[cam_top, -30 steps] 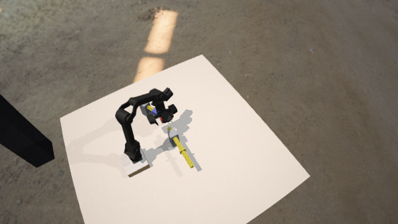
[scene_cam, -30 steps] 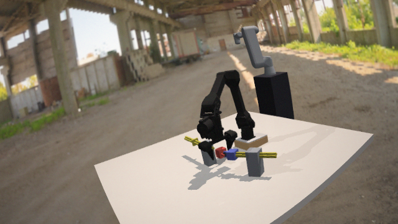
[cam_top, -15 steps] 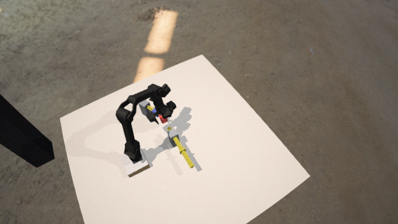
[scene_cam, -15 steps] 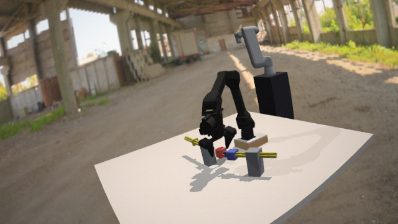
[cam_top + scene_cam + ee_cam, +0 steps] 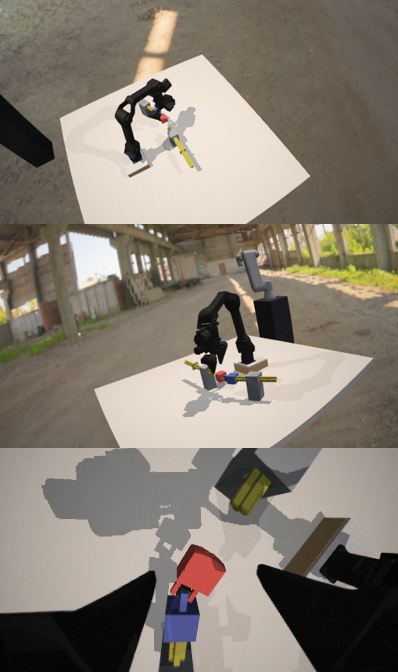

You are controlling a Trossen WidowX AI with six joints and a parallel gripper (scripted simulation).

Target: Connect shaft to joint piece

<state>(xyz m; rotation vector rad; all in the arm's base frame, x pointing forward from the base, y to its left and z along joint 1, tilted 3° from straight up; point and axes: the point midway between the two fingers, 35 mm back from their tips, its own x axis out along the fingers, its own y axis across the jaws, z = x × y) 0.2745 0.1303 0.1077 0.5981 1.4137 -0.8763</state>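
The red square joint piece is 4 cm below my gripper tip, 2 cm to the left of it and 1 cm behind it.
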